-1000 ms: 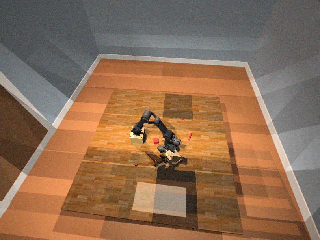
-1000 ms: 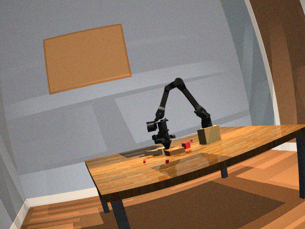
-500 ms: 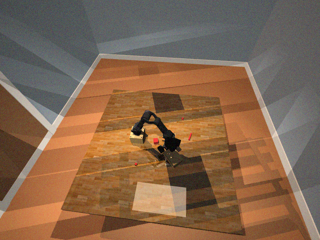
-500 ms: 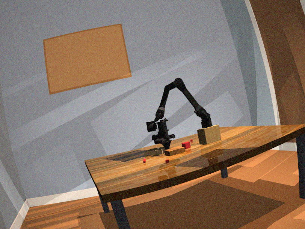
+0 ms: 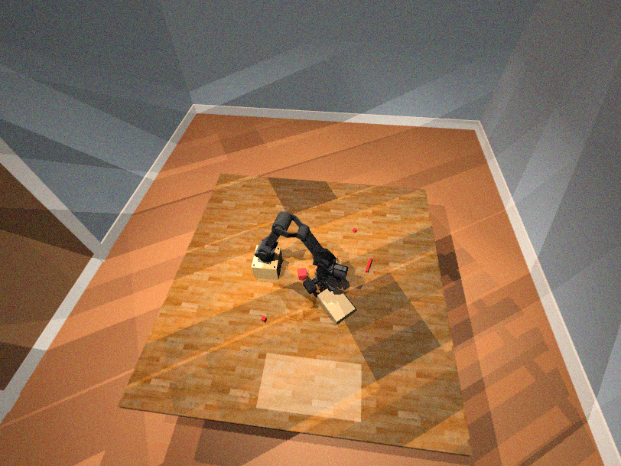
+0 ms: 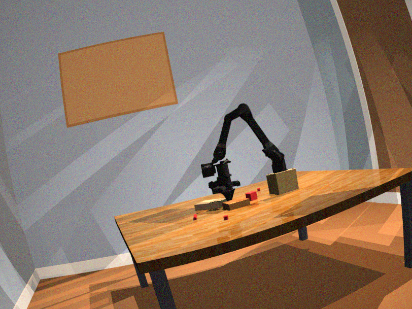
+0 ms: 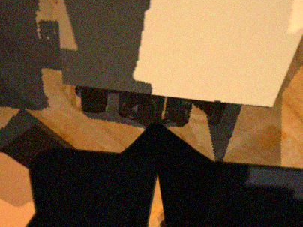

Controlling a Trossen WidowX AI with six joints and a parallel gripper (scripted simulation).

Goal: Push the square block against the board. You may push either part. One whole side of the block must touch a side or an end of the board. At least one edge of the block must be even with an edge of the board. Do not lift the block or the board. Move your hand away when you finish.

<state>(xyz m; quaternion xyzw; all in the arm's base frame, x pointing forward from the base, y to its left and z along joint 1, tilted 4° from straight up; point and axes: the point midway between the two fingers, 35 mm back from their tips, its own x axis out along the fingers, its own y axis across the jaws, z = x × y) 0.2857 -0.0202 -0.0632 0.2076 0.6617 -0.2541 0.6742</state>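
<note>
Right now my gripper tip is 80 mm short of the pale flat block, 70 mm to the left of it and 10 mm below it. Also, from my gripper tip: brown board 110 mm to the left, 10 mm behind, 10 mm above; then red cube 110 mm behind, 20 mm to the left, 10 mm above; then red stick 190 mm ahead, 180 mm to the left.
</note>
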